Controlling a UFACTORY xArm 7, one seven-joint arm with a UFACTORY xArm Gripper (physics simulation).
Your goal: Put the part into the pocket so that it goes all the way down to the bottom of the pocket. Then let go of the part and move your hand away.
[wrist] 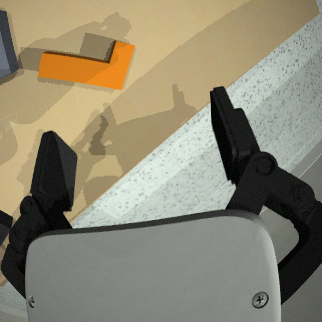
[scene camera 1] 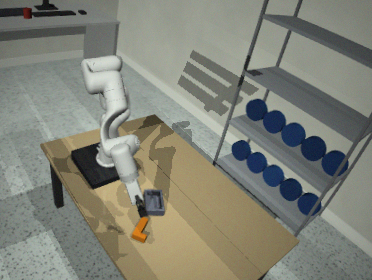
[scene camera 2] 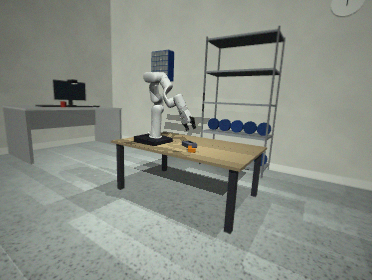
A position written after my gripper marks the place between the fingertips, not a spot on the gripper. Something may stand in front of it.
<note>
My gripper (wrist: 131,123) is open, holding nothing. Also in view: an orange L-shaped block (wrist: 110,73).
</note>
